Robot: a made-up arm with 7 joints.
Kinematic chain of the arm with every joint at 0, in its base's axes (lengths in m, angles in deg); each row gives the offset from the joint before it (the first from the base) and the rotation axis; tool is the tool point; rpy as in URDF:
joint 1: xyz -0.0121 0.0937 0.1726 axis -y
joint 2: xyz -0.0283 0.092 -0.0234 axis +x
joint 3: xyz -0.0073 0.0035 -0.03 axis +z
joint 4: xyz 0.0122 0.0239 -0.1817 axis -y
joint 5: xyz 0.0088 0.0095 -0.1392 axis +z
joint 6: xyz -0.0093 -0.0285 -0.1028 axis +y
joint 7: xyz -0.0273 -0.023 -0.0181 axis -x
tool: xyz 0.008 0.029 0.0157 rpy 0 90 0
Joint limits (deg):
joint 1: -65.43..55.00
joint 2: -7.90..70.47
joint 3: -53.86..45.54
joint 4: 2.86..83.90
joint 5: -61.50..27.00
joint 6: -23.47..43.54
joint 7: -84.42..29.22
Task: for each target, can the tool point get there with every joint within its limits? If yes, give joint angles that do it. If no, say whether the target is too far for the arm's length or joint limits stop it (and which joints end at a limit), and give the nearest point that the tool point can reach.
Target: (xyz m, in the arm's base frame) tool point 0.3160 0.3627 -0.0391
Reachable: yes | joints 34.99 24.72 2.95 51.22 -7.20 -15.62 -23.15
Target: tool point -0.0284 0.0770 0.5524
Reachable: no: joint limits stop it (at a limit: joint 1, joint 2, joint 4, joint 5, joint 6, joint 7) | nearest point 0.0650 0.4253 0.3223 | short by 0.428 m
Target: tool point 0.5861 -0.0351 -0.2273
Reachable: no: too far | nearest point 0.3891 0.0685 -0.0956 | short by 0.259 m
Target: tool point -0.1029 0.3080 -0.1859
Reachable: yes | joints -34.79 42.87 -40.99 73.73 -43.32 16.98 -71.82
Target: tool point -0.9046 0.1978 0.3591
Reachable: no: too far | nearest point -0.4807 0.1934 0.0519 | short by 0.524 m
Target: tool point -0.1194 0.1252 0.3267
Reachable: no: joint limits stop it (at a limit: joint 1, joint 2, joint 3, joint 4, joint 5, joint 6) | nearest point 0.0331 0.4348 0.3202 | short by 0.345 m
